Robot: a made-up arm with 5 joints.
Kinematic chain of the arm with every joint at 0, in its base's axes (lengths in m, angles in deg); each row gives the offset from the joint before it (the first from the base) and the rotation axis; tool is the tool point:
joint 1: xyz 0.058 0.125 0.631 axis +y
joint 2: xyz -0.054 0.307 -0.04 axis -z
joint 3: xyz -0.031 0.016 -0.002 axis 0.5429 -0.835 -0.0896
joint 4: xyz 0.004 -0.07 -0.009 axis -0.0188 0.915 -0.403
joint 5: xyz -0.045 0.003 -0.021 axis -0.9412 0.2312 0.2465
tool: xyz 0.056 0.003 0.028
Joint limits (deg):
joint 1: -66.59..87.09
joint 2: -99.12..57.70
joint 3: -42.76..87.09
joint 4: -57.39..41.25
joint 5: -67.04..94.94
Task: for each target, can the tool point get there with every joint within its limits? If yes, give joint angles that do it. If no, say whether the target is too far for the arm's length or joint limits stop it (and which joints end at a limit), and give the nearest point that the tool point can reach.
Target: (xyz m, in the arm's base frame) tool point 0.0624 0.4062 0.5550
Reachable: yes | joints -41.02 -36.21 48.35 -13.10 25.93
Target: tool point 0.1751 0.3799 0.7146
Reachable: no: joint limits stop it (at a limit: joint 1, joint 5) | nearest point 0.1283 0.4043 0.6444 | short by 0.088 m
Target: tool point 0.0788 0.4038 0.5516
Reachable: yes | joints -46.98 -60.64 -10.49 -11.04 54.26
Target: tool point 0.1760 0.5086 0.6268
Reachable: no: joint limits stop it (at a limit: joint 1, joint 2, joint 3, joint 5) | nearest point 0.1495 0.4604 0.5986 | short by 0.062 m
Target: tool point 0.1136 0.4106 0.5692
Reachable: yes | joints -44.78 -71.39 76.15 4.66 -28.21
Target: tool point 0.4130 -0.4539 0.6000
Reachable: no: too far | nearest point 0.1083 0.3382 0.5696 | short by 0.849 m
